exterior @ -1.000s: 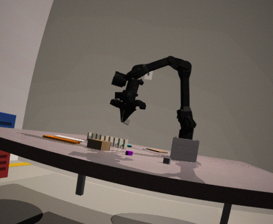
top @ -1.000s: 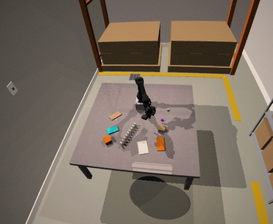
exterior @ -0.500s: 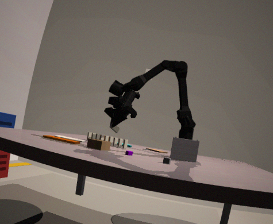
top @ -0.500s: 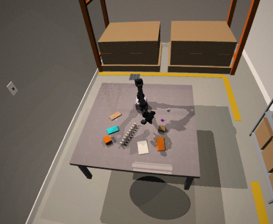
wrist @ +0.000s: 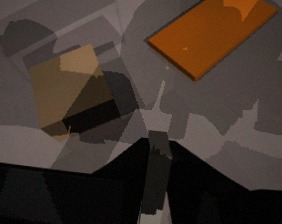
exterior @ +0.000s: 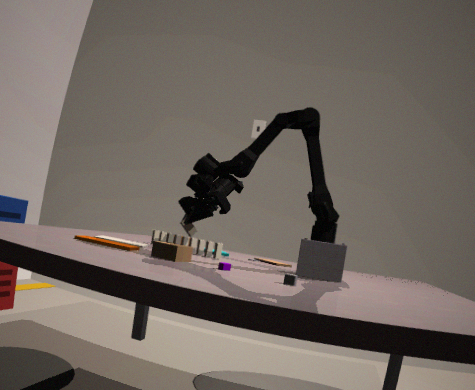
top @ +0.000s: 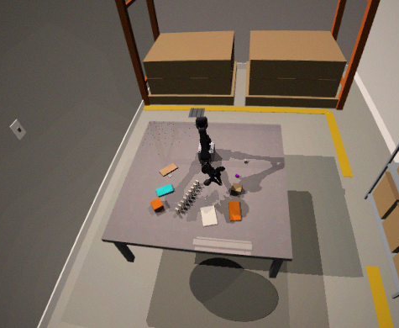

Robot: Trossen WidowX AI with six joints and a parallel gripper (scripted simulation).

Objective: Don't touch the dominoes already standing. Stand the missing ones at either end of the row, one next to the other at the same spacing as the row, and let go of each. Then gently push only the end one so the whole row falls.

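Now: the brown box 11 cm to the left of my gripper tip, 7 cm below it and 4 cm behind it. Also, from my gripper tip: orange slab (15 cm ahead, 12 cm to the left, 9 cm below); small purple piece (17 cm behind, 9 cm to the left, 8 cm below); cream sheet (22 cm ahead, 9 cm below, 5 cm to the right).
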